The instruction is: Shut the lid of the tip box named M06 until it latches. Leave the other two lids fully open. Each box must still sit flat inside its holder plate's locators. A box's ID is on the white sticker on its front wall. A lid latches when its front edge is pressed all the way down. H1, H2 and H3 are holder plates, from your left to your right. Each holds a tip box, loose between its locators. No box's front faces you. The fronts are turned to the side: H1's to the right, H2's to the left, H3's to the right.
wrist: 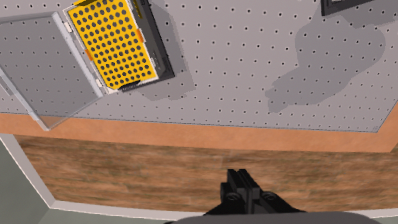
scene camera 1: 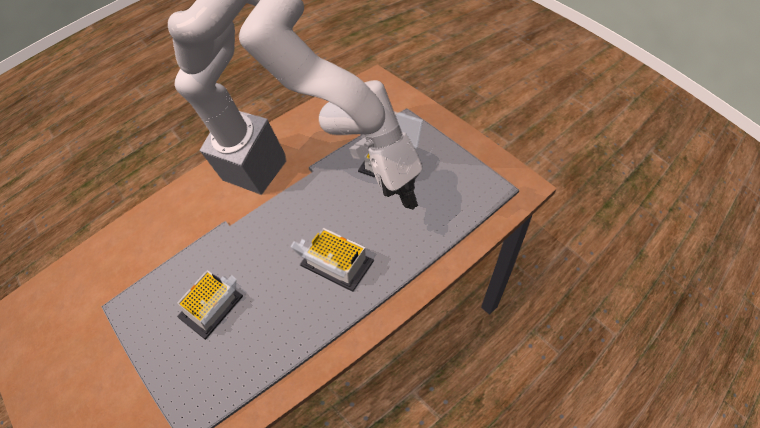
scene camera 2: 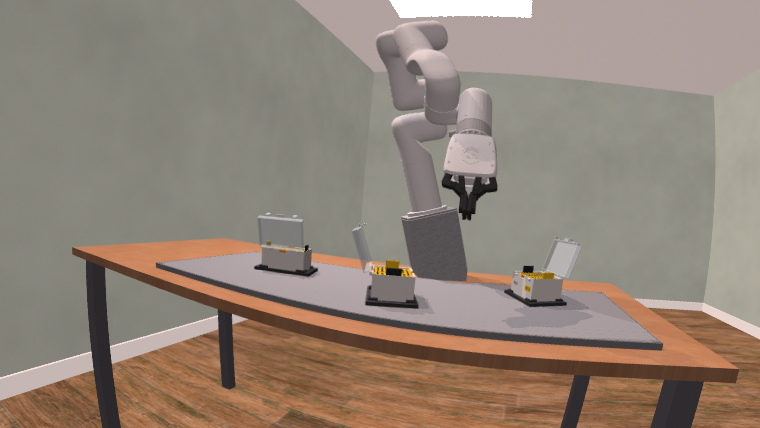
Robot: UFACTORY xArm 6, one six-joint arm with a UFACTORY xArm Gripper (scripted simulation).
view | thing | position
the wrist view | gripper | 235,184
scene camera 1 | tip box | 358,262
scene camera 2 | gripper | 466,216
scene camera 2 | tip box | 384,287
